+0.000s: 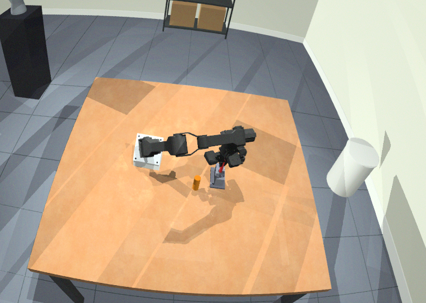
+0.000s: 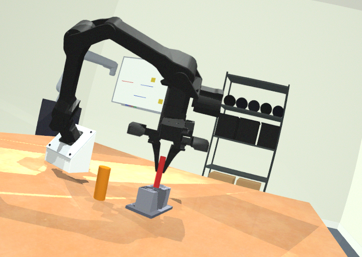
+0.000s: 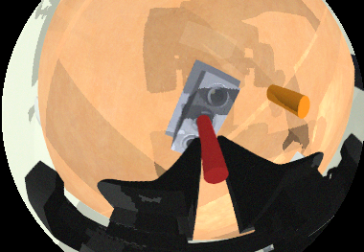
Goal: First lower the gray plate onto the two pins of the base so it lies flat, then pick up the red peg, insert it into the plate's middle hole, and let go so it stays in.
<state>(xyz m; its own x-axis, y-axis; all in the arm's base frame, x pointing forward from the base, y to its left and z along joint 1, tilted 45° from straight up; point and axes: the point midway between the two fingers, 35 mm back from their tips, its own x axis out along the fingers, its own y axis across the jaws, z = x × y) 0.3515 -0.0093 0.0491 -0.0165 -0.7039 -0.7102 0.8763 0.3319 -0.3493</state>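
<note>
Now: gripper tip 10 mm above the red peg. The rest, counted from my gripper tip: orange cylinder: 100 mm behind, 80 mm to the right, 60 mm below; then base: 90 mm below; then gray plate: 50 mm below.
</note>
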